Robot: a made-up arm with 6 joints. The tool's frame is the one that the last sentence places. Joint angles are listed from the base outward.
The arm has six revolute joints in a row. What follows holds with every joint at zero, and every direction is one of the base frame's.
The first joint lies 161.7 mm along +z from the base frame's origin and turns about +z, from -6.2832 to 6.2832 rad.
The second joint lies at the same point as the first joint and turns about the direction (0, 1, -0.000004), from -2.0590 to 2.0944 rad.
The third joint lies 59.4 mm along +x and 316.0 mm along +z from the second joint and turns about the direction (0, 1, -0.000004), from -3.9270 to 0.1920 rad.
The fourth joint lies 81.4 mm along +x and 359.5 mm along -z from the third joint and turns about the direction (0, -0.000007, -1), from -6.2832 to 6.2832 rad.
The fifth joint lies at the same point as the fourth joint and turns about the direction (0, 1, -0.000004), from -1.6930 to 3.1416 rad.
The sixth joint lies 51.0 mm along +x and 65.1 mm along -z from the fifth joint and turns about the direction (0, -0.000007, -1), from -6.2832 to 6.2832 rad.
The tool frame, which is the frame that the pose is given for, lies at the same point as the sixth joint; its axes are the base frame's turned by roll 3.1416, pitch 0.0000 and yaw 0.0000 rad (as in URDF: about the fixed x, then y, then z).
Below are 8 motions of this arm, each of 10 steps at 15 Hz.
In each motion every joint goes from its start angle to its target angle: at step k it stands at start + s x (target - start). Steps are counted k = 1, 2, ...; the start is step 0. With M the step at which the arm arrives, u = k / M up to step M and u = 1 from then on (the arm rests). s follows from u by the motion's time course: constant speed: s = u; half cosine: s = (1 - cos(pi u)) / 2; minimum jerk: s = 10 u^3 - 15 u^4 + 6 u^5.
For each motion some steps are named. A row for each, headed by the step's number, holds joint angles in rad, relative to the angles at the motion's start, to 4 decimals.
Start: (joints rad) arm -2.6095 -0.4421 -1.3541 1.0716 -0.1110 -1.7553
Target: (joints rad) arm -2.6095 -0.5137 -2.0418 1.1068 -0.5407 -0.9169
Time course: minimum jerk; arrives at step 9
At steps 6, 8, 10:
6: 0.0000 -0.0566 -0.5434 0.0278 -0.3395 0.6624
8: 0.0000 -0.0708 -0.6798 0.0348 -0.4247 0.8287
10: 0.0000 -0.0716 -0.6877 0.0352 -0.4297 0.8384

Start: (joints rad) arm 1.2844 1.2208 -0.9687 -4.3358 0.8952 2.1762
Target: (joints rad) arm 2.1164 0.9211 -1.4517 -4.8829 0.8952 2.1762
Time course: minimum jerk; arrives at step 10
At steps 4, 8, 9, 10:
4: 0.2641 -0.0951 -0.1533 -0.1737 0.0000 0.0000
8: 0.7838 -0.2823 -0.4550 -0.5154 0.0000 0.0000
9: 0.8249 -0.2971 -0.4789 -0.5424 0.0000 0.0000
10: 0.8320 -0.2997 -0.4830 -0.5471 0.0000 0.0000

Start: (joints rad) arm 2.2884 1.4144 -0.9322 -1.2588 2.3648 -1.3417
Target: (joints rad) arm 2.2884 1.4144 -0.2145 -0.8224 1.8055 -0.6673
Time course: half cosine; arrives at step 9
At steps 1, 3, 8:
1: 0.0000 0.0000 0.0216 0.0132 -0.0169 0.0203
3: 0.0000 0.0000 0.1794 0.1091 -0.1398 0.1686
8: 0.0000 0.0000 0.6961 0.4232 -0.5424 0.6541

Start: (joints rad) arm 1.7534 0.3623 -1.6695 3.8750 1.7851 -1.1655
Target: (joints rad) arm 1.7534 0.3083 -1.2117 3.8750 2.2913 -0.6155
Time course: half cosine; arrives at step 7
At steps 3, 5, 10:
3: 0.0000 -0.0210 0.1780 0.0000 0.1968 0.2138
5: 0.0000 -0.0438 0.3716 0.0000 0.4109 0.4465
10: 0.0000 -0.0540 0.4578 0.0000 0.5062 0.5500

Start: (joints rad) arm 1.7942 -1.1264 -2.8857 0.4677 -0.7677 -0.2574
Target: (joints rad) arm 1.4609 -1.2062 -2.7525 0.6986 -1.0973 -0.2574
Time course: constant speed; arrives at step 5
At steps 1, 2, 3, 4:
1: -0.0667 -0.0160 0.0266 0.0462 -0.0659 0.0000
2: -0.1333 -0.0319 0.0533 0.0924 -0.1318 0.0000
3: -0.2000 -0.0479 0.0799 0.1385 -0.1978 0.0000
4: -0.2666 -0.0638 0.1066 0.1847 -0.2637 0.0000

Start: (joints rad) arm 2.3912 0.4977 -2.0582 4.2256 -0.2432 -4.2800
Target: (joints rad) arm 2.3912 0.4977 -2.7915 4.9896 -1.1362 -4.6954
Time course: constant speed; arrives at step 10
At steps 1, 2, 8, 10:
1: 0.0000 0.0000 -0.0733 0.0764 -0.0893 -0.0415
2: 0.0000 0.0000 -0.1467 0.1528 -0.1786 -0.0831
8: 0.0000 0.0000 -0.5866 0.6112 -0.7144 -0.3323
10: 0.0000 0.0000 -0.7333 0.7640 -0.8930 -0.4154

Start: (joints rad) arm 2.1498 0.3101 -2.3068 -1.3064 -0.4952 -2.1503
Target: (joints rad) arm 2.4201 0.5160 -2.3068 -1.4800 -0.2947 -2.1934
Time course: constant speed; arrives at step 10
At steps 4, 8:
4: 0.1081 0.0824 0.0000 -0.0694 0.0802 -0.0172
8: 0.2162 0.1647 0.0000 -0.1389 0.1604 -0.0345

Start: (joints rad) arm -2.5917 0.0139 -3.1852 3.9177 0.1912 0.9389
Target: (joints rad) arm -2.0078 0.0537 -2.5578 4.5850 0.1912 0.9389
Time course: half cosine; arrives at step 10
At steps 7, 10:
7: 0.4636 0.0316 0.4981 0.5298 0.0000 0.0000
10: 0.5839 0.0398 0.6274 0.6673 0.0000 0.0000

